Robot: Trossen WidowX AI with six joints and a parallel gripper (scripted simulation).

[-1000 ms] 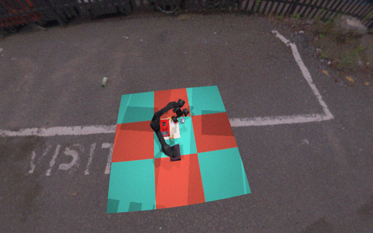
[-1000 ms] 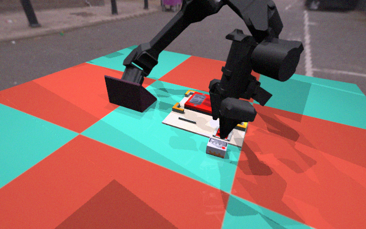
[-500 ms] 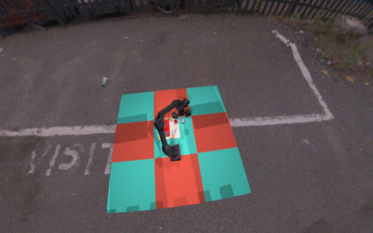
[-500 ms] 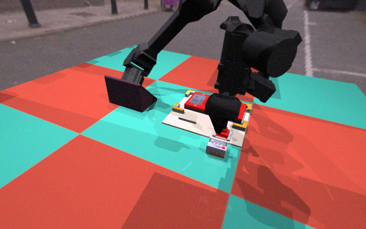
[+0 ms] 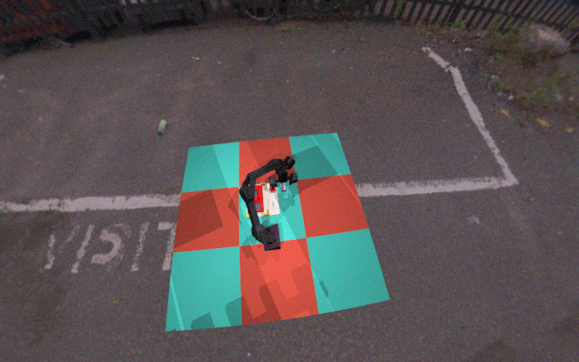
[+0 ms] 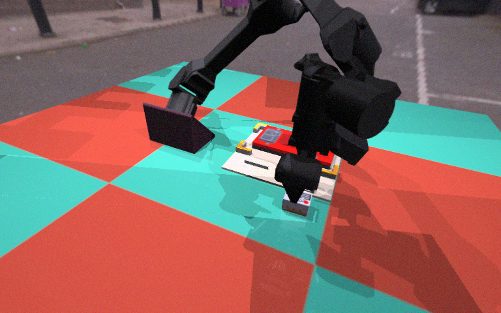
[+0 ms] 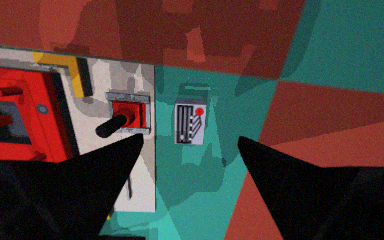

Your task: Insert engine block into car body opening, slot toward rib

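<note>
My gripper tip is now 1 cm to the right of the grey engine block and 4 cm above it.
</note>
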